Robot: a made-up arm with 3 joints. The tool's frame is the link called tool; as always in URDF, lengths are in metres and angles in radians.
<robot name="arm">
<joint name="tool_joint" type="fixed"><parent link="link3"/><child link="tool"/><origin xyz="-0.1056 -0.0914 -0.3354"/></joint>
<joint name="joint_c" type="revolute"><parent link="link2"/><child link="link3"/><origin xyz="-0.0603 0.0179 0.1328"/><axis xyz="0 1 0"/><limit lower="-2.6" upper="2.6" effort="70" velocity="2.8"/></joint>
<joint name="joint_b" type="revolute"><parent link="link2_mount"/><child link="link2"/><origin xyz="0.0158 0.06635 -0.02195"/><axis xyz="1 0 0"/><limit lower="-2.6" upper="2.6" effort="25" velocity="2"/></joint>
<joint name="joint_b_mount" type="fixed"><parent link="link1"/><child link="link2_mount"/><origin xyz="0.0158 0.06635 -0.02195"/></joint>
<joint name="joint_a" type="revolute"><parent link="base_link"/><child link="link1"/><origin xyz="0 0 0.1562"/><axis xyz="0 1 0"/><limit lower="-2.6" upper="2.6" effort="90" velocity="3.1"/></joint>
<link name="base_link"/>
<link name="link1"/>
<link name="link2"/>
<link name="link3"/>
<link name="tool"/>
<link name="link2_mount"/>
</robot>
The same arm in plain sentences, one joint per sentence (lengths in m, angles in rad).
The arm has three revolute joints in a row. What follows holds with every joint at zero, and every direction is one of the base frame's. Joint 1 sits 0.1562 m along +z from the base frame's origin and rotates about +y, from -2.6000 to 2.6000 rad. Joint 2 sits 0.0316 m along +x and 0.1327 m along +y and 0.0439 m along -z from joint 1 and rotates about +x, from -2.6000 to 2.6000 rad. Joint 3 sits 0.0603 m along -x and 0.0179 m along +y and 0.1328 m along +z from joint 2 and rotates about +y, from -2.6000 to 2.6000 rad. The tool frame, which is the frame that the pose is given for, sits 0.1056 m along -x and 0.0914 m along -y and 0.3354 m along -z from joint 3; its axes are parallel to the base frame's.
